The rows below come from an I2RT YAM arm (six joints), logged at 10 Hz.
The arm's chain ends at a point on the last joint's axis. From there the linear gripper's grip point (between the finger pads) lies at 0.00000 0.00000 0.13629 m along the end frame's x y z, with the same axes.
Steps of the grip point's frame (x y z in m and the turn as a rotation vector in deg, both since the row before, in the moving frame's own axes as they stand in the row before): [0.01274 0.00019 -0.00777 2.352 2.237 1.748]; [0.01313 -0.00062 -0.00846 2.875 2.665 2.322]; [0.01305 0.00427 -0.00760 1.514 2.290 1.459]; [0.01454 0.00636 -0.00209 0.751 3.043 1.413]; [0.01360 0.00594 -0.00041 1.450 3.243 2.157]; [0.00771 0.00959 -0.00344 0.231 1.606 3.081]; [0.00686 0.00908 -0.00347 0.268 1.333 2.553]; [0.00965 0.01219 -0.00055 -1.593 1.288 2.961]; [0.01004 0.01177 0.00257 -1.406 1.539 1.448]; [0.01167 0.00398 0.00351 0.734 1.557 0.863]
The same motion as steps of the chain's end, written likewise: [0.00734 0.00570 -0.00755 2.352 2.237 1.748]; [0.00666 0.00608 -0.00814 2.875 2.665 2.322]; [0.00756 0.00780 -0.00744 1.514 2.290 1.459]; [0.00728 0.00806 -0.00189 0.751 3.043 1.413]; [0.00583 0.00924 -0.00015 1.450 3.243 2.157]; [0.00388 0.01004 -0.00339 0.231 1.606 3.081]; [0.00368 0.00965 -0.00343 0.268 1.333 2.553]; [0.00669 0.00832 -0.00046 -1.593 1.288 2.961]; [0.00642 0.00838 0.00266 -1.406 1.539 1.448]; [0.00795 0.00570 0.00357 0.734 1.557 0.863]
